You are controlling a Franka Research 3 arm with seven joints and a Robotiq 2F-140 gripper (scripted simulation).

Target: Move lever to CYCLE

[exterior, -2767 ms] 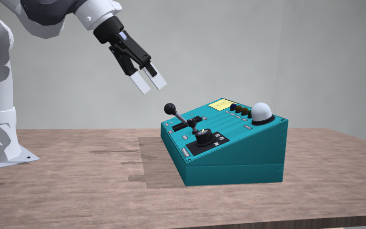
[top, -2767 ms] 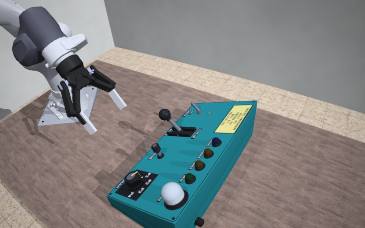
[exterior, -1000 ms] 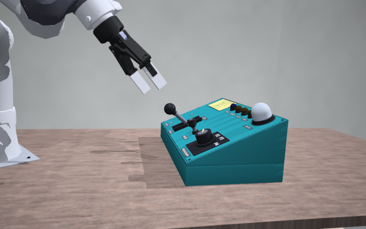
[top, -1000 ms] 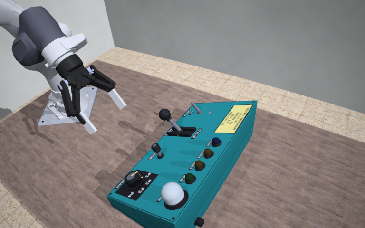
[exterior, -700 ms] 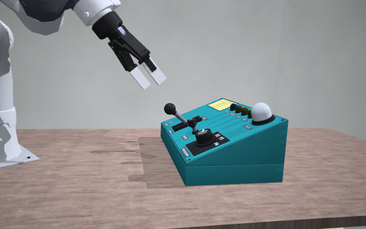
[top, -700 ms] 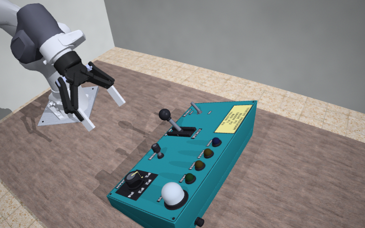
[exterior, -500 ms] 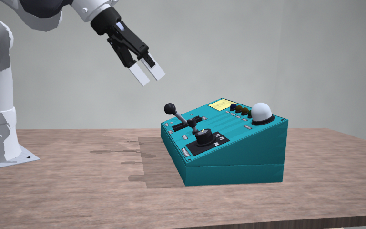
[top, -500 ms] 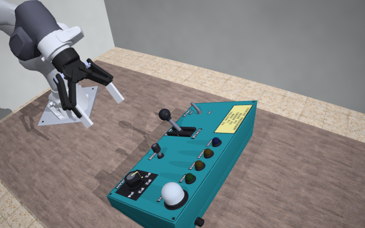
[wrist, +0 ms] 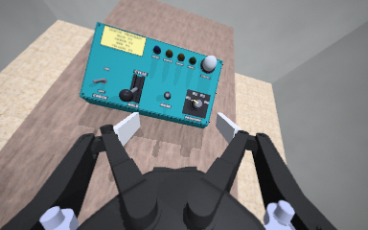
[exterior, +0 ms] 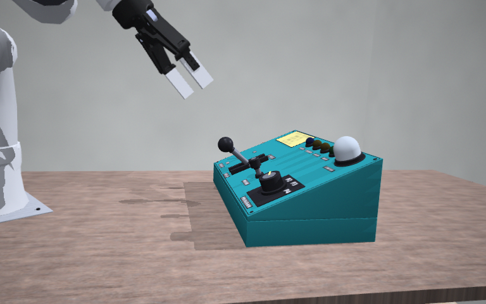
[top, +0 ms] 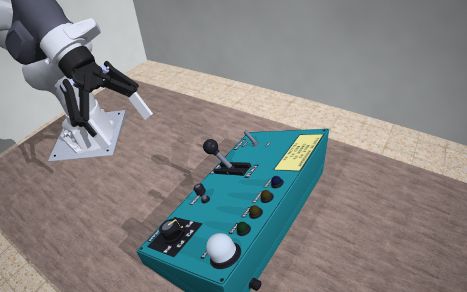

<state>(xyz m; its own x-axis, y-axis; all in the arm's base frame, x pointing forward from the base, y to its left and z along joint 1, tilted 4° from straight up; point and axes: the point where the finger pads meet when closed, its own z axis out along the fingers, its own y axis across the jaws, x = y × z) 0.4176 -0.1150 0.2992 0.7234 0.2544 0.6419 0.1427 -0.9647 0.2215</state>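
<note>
My hand is 180 mm short of the teal console, 100 mm to the right of it and 200 mm above it. Also, from my hand: black switch (150 mm ahead, 40 mm to the left, 170 mm below); small toggle (150 mm ahead, 280 mm to the left, 180 mm below); rotary selector (150 mm ahead, 70 mm to the right, 180 mm below).
</note>
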